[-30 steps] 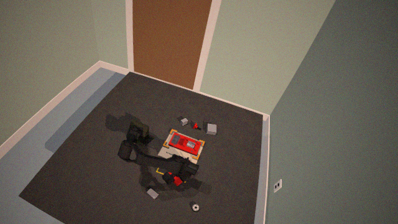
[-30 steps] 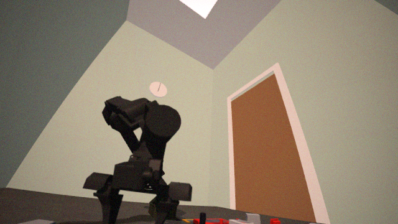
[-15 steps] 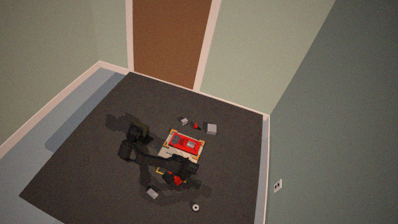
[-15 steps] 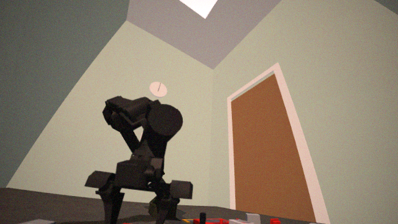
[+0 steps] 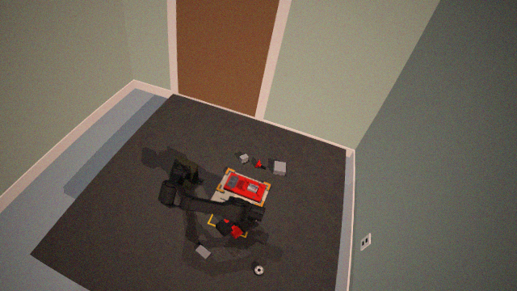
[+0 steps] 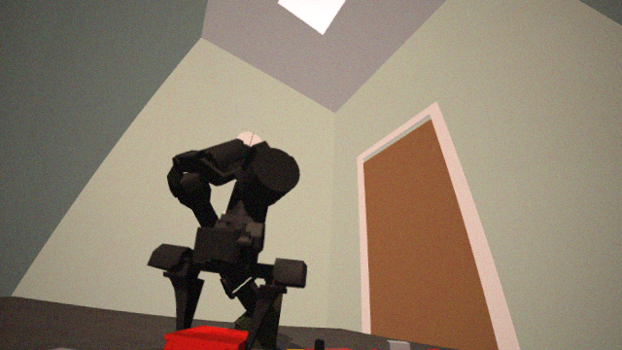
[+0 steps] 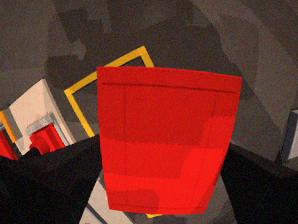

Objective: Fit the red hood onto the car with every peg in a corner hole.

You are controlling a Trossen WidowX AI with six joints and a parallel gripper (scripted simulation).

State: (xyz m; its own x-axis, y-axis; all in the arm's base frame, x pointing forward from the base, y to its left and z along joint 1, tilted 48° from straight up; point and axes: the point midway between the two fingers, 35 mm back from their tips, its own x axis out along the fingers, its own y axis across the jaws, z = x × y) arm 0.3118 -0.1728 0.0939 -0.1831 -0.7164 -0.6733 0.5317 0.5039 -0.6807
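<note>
The cream jig plate is 22 cm to the left of my gripper tip, 3 cm below it and 1 cm behind it. Also, from my gripper tip: small wheel (16 cm to the right, 15 cm ahead, 4 cm below); red hood (1 cm above).
</note>
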